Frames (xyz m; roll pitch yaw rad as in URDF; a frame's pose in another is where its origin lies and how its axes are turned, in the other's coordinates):
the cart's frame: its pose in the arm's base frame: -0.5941 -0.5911 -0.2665 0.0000 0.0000 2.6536
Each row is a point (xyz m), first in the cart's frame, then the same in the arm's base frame.
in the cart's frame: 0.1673 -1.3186 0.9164
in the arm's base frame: -0.1236 0.6520 0.6499
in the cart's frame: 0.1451 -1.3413 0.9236
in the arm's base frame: -0.0934 0.6617 0.6571
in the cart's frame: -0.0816 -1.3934 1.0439
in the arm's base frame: 0.1313 0.6014 0.7774
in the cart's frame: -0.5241 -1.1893 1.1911
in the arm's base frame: 0.4264 0.2137 0.9246
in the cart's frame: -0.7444 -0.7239 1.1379
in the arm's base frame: 0.4028 -0.3007 0.8714
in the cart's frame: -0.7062 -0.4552 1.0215
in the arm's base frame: 0.2431 -0.5201 0.7550
